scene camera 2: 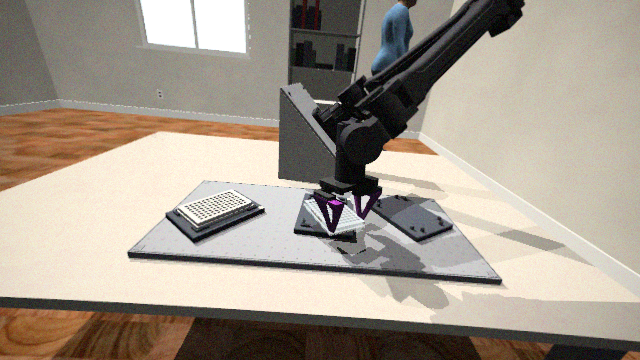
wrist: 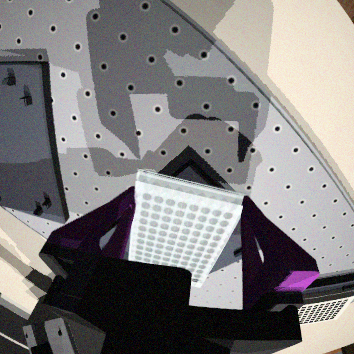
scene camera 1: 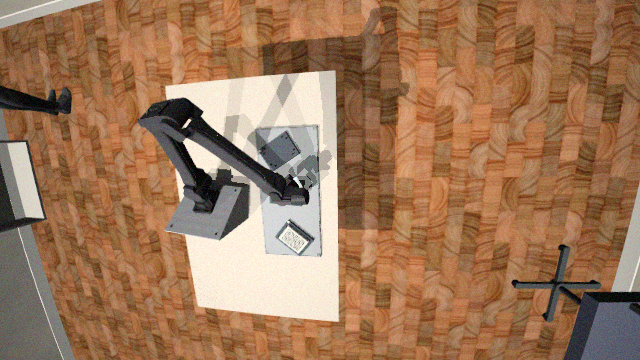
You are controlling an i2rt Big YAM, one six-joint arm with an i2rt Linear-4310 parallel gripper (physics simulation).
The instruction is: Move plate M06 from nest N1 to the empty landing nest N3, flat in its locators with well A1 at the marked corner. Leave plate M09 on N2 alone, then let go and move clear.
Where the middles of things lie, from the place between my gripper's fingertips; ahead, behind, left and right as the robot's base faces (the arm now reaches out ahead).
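Black nest [scene camera 2: 418, 223]: 150 mm to the left of my hand, 10 mm below it, 100 mm behind it.
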